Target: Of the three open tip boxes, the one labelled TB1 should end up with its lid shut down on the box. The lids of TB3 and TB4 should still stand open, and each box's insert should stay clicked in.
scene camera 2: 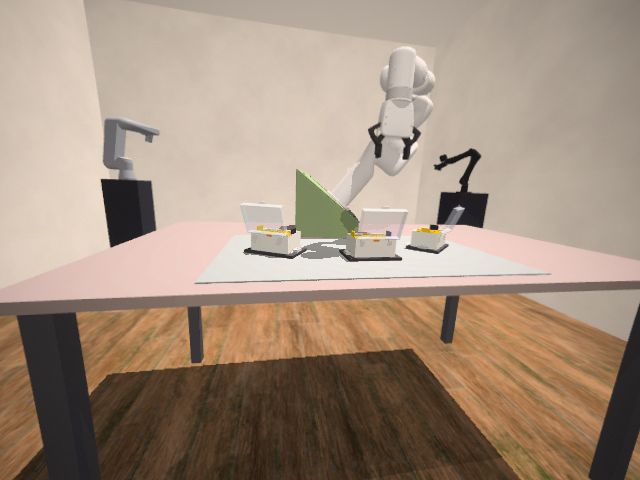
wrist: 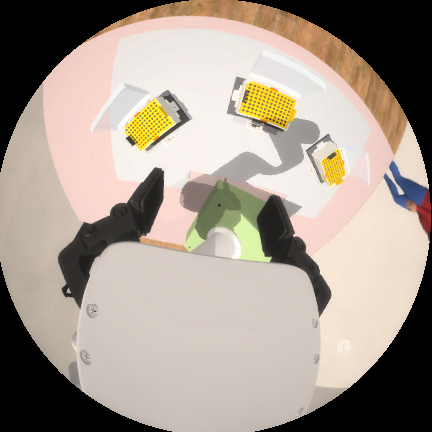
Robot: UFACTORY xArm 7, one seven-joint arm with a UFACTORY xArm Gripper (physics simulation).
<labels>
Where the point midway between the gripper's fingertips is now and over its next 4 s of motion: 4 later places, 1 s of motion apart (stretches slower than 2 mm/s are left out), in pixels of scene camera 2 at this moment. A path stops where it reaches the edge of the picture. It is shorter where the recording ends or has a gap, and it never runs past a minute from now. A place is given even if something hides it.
My gripper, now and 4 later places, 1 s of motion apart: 391,158; 388,180; 399,177; 399,217; 391,214
</labels>
